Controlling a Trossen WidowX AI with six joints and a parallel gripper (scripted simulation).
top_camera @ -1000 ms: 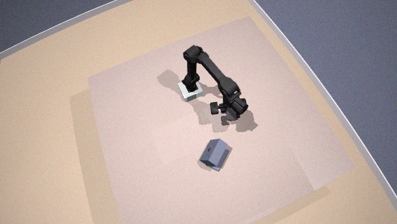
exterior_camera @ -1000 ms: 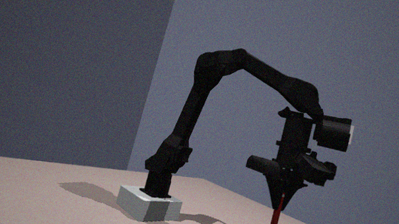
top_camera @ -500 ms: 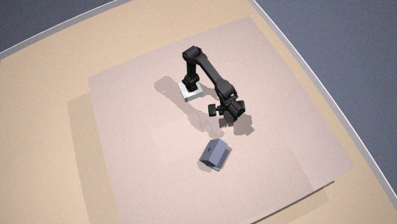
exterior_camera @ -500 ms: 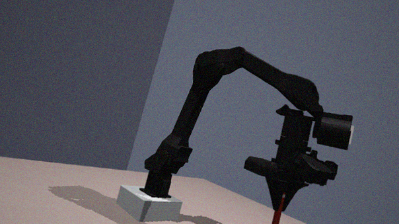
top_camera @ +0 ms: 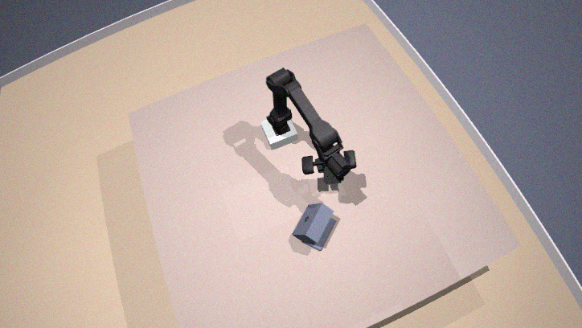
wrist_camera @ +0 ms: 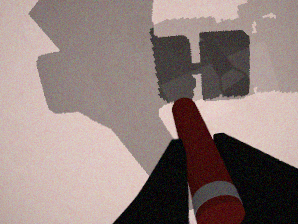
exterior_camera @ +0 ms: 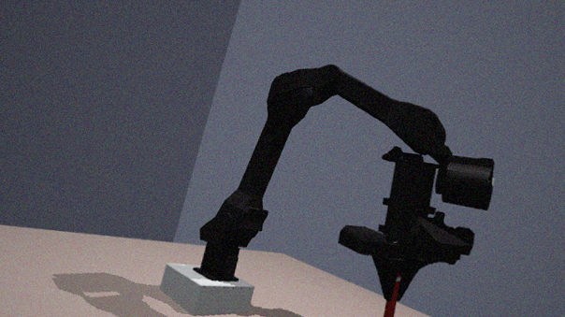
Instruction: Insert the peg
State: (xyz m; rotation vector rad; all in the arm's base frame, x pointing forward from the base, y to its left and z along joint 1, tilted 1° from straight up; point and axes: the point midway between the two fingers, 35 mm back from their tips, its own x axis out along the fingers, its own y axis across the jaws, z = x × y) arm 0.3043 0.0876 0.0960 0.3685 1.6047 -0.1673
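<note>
Now: the sloped panel 14 cm ahead of my gripper tip, 14 cm to the right of it and 4 cm below it. The rest, counted from my gripper tip: red round peg 2 cm above.
</note>
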